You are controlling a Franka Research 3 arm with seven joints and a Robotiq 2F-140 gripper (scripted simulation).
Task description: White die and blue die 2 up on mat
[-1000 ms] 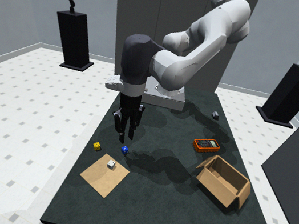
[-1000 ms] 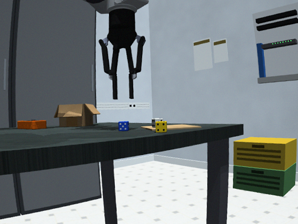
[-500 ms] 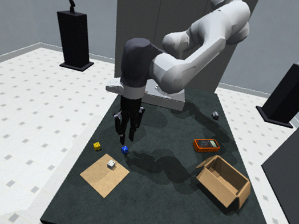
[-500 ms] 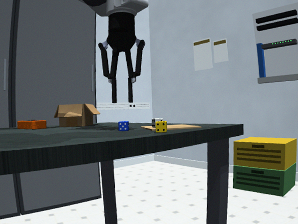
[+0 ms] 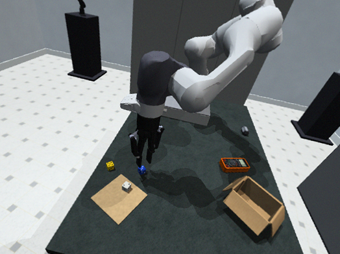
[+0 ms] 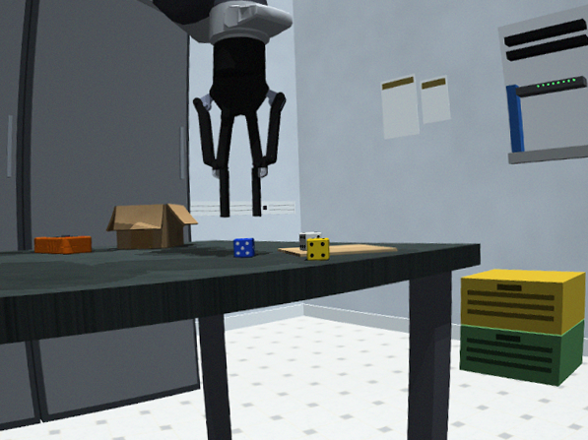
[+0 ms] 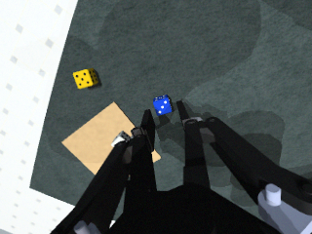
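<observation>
Now: the blue die 7 cm below my hand. From my hand the other things lie so: tan mat: 13 cm ahead, 8 cm below, 4 cm to the right; yellow die: 13 cm to the right, 7 cm below, 2 cm ahead; white die: 10 cm ahead, 7 cm below, 3 cm to the right.
</observation>
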